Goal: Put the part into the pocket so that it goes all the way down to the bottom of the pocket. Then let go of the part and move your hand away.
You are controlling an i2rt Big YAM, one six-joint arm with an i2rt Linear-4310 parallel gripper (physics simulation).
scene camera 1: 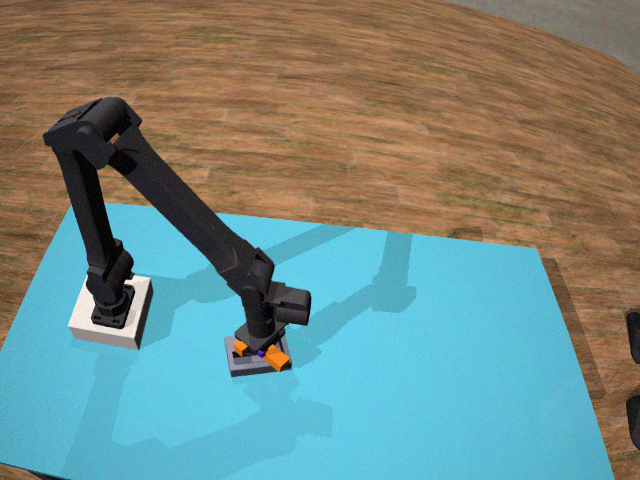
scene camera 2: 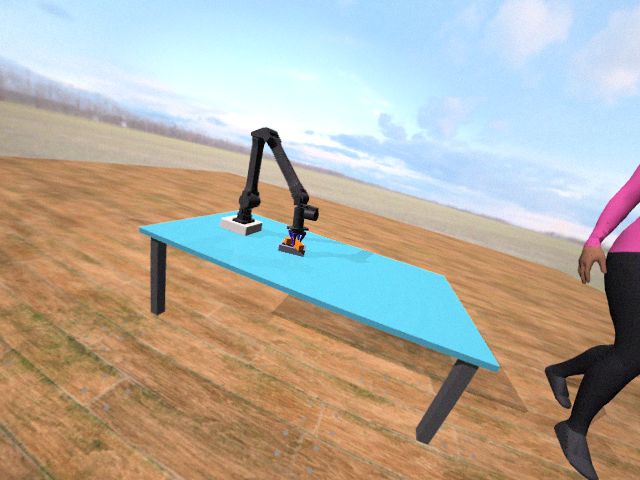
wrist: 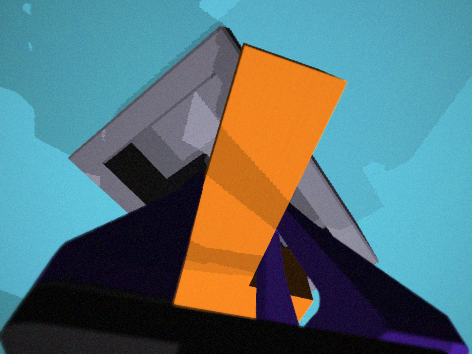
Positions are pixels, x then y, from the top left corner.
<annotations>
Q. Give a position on a grey pocket block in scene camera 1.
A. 250,364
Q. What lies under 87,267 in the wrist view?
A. My gripper.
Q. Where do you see a grey pocket block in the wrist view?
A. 150,149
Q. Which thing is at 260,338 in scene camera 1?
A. My gripper.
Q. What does my gripper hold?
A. An orange L-shaped part.
</annotations>
